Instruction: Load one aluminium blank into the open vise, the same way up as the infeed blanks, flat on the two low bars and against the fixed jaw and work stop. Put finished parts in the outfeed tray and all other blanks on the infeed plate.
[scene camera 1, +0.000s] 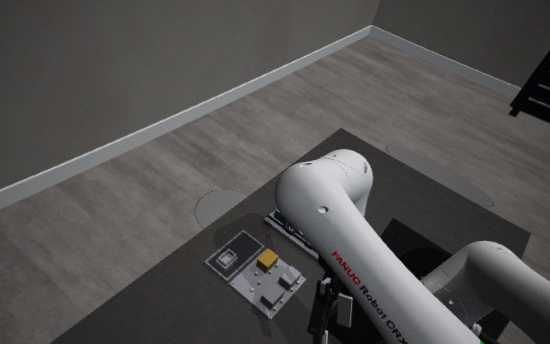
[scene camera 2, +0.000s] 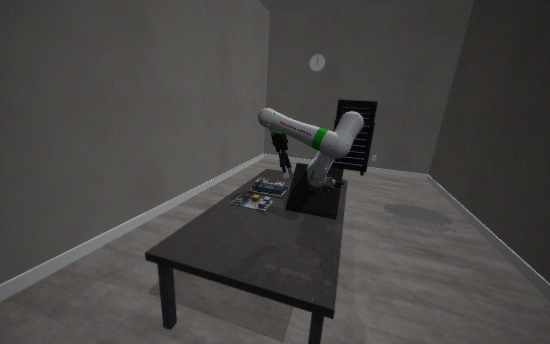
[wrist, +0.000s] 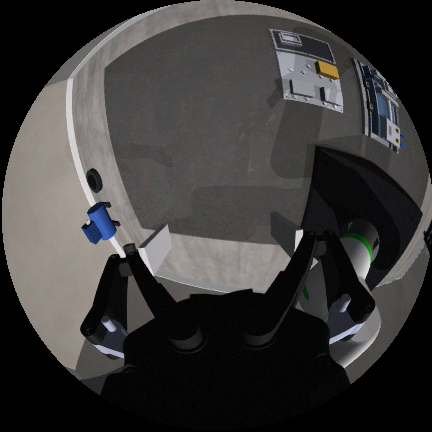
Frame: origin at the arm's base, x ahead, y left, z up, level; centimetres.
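Where they show: gripper, fingertip midpoint: (scene camera 1: 331, 341) (scene camera 2: 289, 178) (wrist: 219, 229); arm's base, link origin: (scene camera 2: 317, 184) (wrist: 358, 242).
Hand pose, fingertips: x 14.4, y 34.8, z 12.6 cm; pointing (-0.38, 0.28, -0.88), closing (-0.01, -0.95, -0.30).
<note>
Things, the pixels of their top centre, and the offset from my fingertips. Level surfaces: height alone.
- infeed plate, top centre: (wrist: 312, 78) (scene camera 1: 268, 281) (scene camera 2: 258, 203) dx +26.4, dy -21.8, dz -30.6 cm
- yellow block, top centre: (wrist: 328, 68) (scene camera 1: 268, 257) (scene camera 2: 255, 196) dx +30.8, dy -26.4, dz -27.0 cm
- light grey stepped part, top centre: (wrist: 290, 36) (scene camera 1: 227, 256) dx +40.9, dy -17.8, dz -27.3 cm
- blue vise, top centre: (scene camera 1: 316, 214) (scene camera 2: 269, 181) dx +27.8, dy -49.5, dz -21.5 cm
- table, surface height: dz -31.4 cm
My gripper (scene camera 1: 334, 322) (scene camera 2: 287, 175) (wrist: 219, 229) is open and empty, above the table and away from the parts. The infeed plate (scene camera 1: 265, 285) (wrist: 288, 67) is light grey with small pins. Two grey blanks (scene camera 1: 289, 278) (scene camera 1: 271, 300) (wrist: 302, 89) (wrist: 328, 95) and a yellow block (scene camera 1: 267, 260) (scene camera 2: 256, 198) (wrist: 327, 69) are on it. The dark outfeed tray (scene camera 1: 250, 245) (wrist: 315, 47) adjoins the plate and holds a light grey stepped part (scene camera 1: 227, 257) (wrist: 290, 38). The blue vise (scene camera 2: 270, 188) (wrist: 382, 105) is mostly behind the arm in scene camera 1; whether its jaws hold a blank cannot be told.
The robot arm (scene camera 1: 320, 195) (scene camera 2: 300, 130) reaches over the table (scene camera 1: 150, 295) (scene camera 2: 240, 250) from its black base plate (scene camera 2: 312, 205) (wrist: 330, 170). A black rack (scene camera 2: 372, 112) stands by the back wall. A blue cylindrical object (wrist: 102, 221) shows beyond the table edge in the wrist view.
</note>
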